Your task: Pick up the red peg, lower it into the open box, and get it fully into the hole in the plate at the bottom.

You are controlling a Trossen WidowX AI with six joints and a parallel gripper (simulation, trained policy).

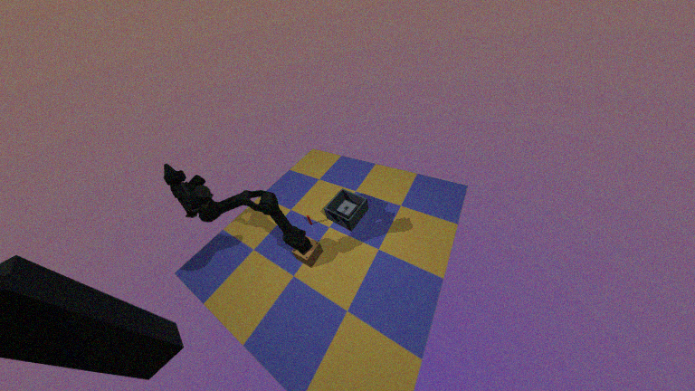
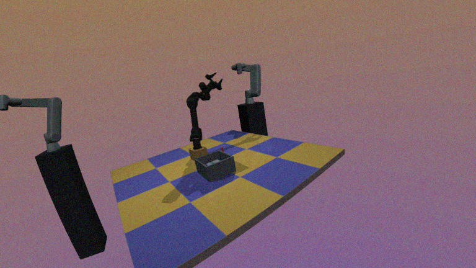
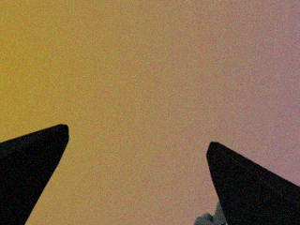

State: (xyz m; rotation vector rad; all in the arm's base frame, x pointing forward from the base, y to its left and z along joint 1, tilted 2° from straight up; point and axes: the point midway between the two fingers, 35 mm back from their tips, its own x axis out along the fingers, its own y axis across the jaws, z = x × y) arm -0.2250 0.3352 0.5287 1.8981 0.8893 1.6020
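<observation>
Now: gripper tip 58 cm above the red peg, 37 cm short of it and 23 cm to the left of it. Round my gripper tip: dark box (59 cm below, 57 cm ahead, 37 cm to the right); pale plate (57 cm below, 57 cm ahead, 37 cm to the right).
</observation>
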